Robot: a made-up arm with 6 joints.
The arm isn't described. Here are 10 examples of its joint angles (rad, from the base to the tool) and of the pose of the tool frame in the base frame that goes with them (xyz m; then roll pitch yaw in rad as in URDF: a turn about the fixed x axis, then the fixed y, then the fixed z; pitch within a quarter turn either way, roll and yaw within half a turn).
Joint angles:
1: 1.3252 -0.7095 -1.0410 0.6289 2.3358 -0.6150
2: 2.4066 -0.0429 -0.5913 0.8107 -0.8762 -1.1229
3: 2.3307 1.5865 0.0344 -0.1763 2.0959 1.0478
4: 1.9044 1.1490 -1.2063 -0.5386 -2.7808 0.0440
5: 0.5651 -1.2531 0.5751 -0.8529 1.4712 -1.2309
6: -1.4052 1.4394 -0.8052 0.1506 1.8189 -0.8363
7: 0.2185 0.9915 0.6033 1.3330 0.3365 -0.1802
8: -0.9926 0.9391 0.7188 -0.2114 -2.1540 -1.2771
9: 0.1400 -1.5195 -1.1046 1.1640 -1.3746 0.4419
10: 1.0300 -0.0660 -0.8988 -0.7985 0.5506 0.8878
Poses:
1: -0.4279 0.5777 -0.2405 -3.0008 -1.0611 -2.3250
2: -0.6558 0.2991 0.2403 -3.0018 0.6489 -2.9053
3: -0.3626 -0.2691 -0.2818 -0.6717 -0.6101 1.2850
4: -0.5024 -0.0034 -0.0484 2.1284 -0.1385 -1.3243
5: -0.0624 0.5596 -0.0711 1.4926 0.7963 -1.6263
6: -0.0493 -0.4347 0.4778 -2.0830 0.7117 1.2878
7: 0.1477 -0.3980 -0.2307 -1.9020 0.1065 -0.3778
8: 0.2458 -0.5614 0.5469 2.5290 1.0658 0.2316
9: 0.1343 0.7304 0.3356 -0.1682 0.6247 0.0559
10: -0.2525 0.2476 -0.0795 0.1551 -0.0419 0.2617
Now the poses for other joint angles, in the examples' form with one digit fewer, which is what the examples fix.
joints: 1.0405 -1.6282 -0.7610 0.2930 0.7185 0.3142
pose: -0.024 0.650 0.263 0.703 0.141 -0.625
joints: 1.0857 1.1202 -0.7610 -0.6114 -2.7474 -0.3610
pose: -0.057 0.027 -0.357 -2.830 -0.353 -2.092
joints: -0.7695 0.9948 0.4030 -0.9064 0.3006 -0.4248
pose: 0.087 -0.212 0.449 1.541 -1.029 -1.389
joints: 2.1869 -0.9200 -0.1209 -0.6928 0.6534 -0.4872
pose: -0.397 0.333 0.176 -0.866 1.034 -2.651
